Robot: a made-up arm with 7 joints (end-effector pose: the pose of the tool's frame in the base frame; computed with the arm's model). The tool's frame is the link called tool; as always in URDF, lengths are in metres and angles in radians. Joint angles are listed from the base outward.
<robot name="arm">
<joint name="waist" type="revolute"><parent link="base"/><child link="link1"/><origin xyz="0 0 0.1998"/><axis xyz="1 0 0"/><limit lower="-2.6" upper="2.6"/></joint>
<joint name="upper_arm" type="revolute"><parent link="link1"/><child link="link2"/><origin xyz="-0.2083 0.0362 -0.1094"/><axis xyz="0 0 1"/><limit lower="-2.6" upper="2.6"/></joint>
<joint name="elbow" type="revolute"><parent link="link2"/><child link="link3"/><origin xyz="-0.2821 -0.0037 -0.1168"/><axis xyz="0 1 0"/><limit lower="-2.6" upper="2.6"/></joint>
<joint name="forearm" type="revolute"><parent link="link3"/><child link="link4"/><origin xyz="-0.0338 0.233 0.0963"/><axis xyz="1 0 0"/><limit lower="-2.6" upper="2.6"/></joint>
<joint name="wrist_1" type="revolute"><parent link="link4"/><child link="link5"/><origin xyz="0.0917 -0.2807 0.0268"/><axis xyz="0 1 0"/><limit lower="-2.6" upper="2.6"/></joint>
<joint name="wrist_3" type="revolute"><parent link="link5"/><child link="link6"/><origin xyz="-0.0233 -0.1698 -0.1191"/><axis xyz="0 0 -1"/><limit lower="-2.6" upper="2.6"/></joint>
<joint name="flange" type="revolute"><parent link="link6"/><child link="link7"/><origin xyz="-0.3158 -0.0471 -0.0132"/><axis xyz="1 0 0"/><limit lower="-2.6" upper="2.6"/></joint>
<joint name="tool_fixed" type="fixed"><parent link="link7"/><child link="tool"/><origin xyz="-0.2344 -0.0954 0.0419"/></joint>
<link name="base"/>
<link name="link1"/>
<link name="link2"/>
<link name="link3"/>
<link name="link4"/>
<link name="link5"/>
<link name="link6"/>
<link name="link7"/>
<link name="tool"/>
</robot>
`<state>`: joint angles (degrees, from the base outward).
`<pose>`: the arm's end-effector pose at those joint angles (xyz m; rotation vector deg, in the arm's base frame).
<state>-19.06 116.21 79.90 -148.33 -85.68 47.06 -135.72</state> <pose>-0.3199 0.0243 -0.1063 -53.12 148.71 -67.18</pose>
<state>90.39 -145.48 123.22 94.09 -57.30 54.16 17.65</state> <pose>0.3364 0.1704 -0.1978 65.01 -60.21 25.34</pose>
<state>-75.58 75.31 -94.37 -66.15 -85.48 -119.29 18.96</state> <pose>-0.7814 -0.3890 1.3311 109.79 56.99 -63.11</pose>
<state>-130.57 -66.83 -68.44 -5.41 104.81 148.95 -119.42</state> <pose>-0.2373 -0.4016 0.4266 69.91 25.86 -160.88</pose>
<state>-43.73 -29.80 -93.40 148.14 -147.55 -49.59 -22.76</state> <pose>0.3544 0.7760 -0.3686 72.42 -126.26 -49.72</pose>
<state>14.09 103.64 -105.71 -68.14 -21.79 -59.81 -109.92</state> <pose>0.2851 -0.7610 -0.6907 -61.96 -107.00 -96.12</pose>
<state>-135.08 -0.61 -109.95 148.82 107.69 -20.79 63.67</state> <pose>0.2390 -0.4047 -0.2818 52.68 -157.00 34.96</pose>
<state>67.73 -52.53 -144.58 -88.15 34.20 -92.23 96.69</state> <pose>-0.7662 1.3170 0.4678 70.43 -38.47 -59.47</pose>
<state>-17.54 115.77 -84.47 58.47 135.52 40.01 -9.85</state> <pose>0.2030 -0.1553 0.4293 -74.17 -4.32 133.58</pose>
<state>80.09 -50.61 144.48 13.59 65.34 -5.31 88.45</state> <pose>-0.3950 0.2381 -0.2956 28.50 -108.94 4.05</pose>
